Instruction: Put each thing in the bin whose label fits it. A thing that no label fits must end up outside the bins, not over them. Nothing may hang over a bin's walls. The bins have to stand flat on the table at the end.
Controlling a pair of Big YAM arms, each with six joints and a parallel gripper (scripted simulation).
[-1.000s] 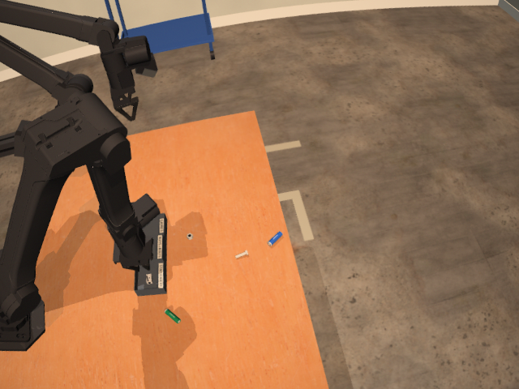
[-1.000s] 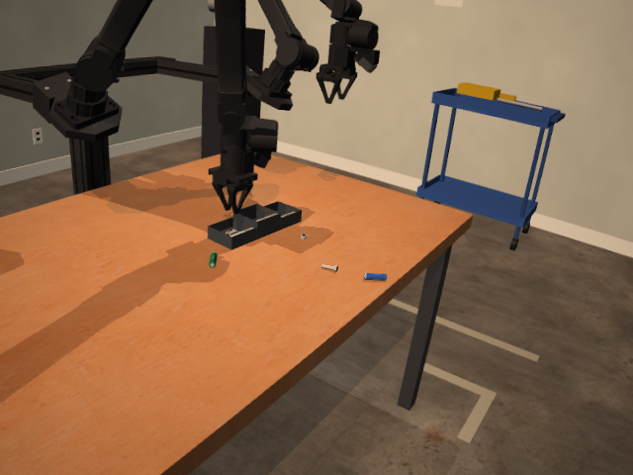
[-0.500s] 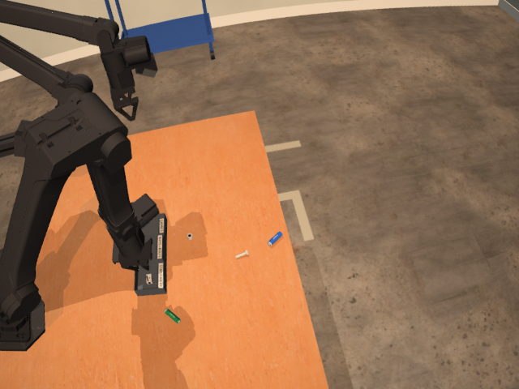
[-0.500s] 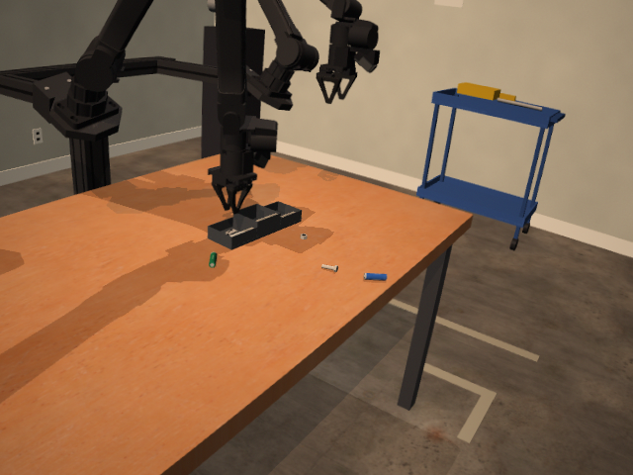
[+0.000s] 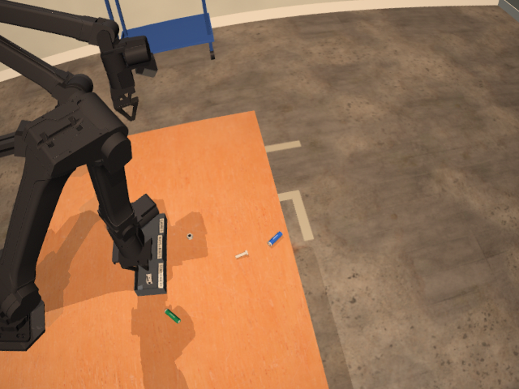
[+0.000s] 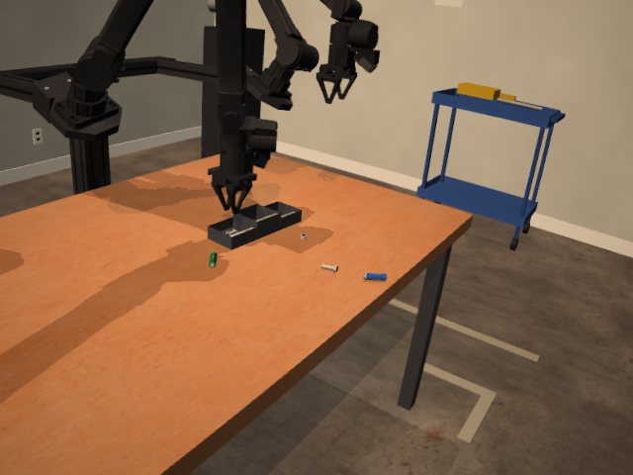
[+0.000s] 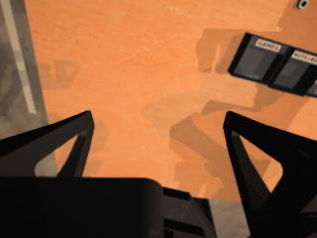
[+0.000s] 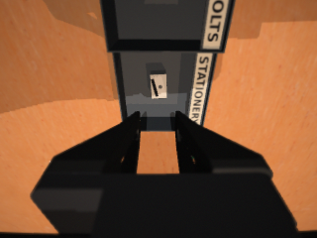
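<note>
The nut is 110 mm ahead of my right hand, 140 mm to the left of it and 70 mm below it. From my right hand the other things lie so: pencil sharpener 60 mm below; bolt 260 mm ahead, 70 mm to the left, 70 mm below; green battery 70 mm ahead, 110 mm to the right, 70 mm below.
</note>
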